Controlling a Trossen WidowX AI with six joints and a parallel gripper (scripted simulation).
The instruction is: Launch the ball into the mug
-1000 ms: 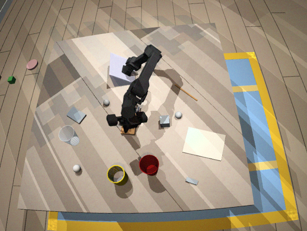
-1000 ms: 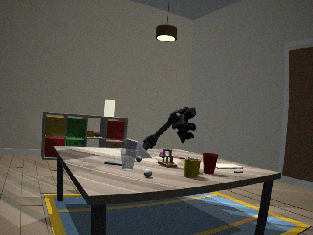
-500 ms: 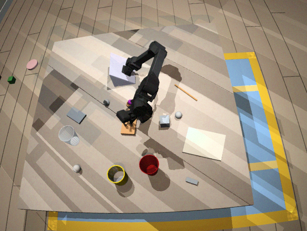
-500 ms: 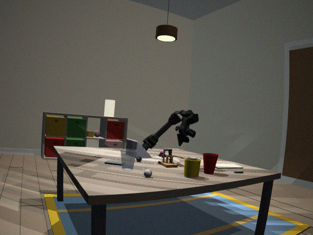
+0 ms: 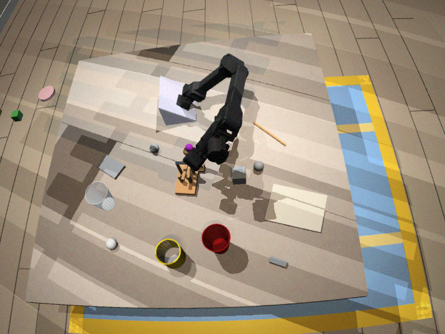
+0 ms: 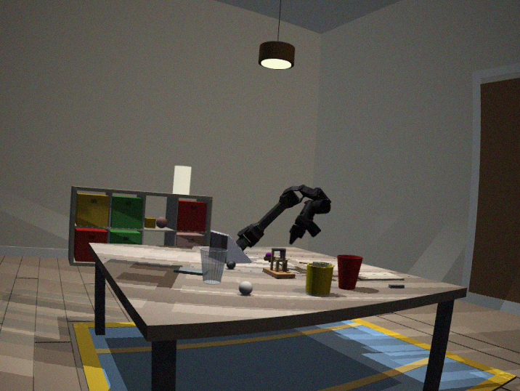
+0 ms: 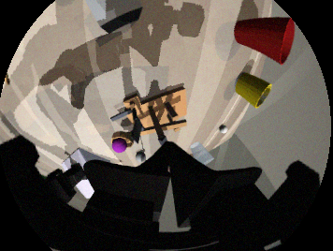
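Now: gripper tip 100 mm past the purple ball, 40 mm to the left of it and 70 mm above it. Also, from my gripper tip: red cup: 280 mm ahead, 100 mm to the left, 100 mm below; wooden catapult: 30 mm behind, 30 mm to the right, 80 mm below; grey cube: 10 mm ahead, 160 mm to the left, 100 mm below.
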